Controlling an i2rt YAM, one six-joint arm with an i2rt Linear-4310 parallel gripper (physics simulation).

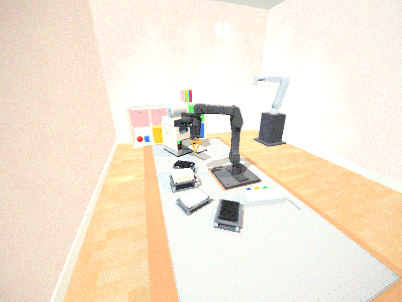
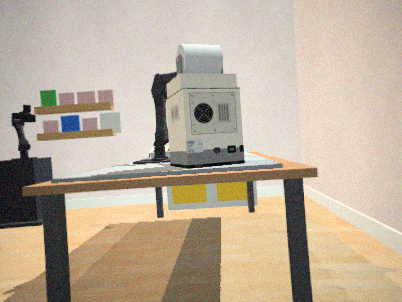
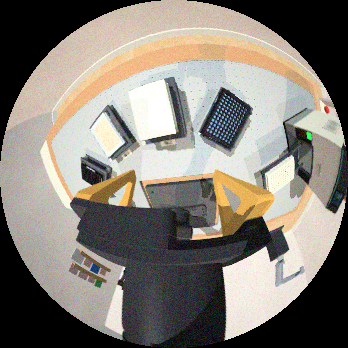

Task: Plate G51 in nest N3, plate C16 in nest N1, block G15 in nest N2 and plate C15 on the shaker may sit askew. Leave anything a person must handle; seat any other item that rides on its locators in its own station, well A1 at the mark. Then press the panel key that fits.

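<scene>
My gripper is open and empty, above the table near the machine. A black block with blue wells sits beyond its fingers. A thick white item sits on a dark base. A pale plate and a black plate sit on separate dark stations. A white plate with wells lies at the machine's opening. No labels or well marks are readable; exact seating cannot be told. The key panel has blue, yellow and green keys.
The beige machine stands at the table's far end, with a green light on its front. The arm's dark base plate is beside the row of stations. A second arm stands on a pedestal away from the table.
</scene>
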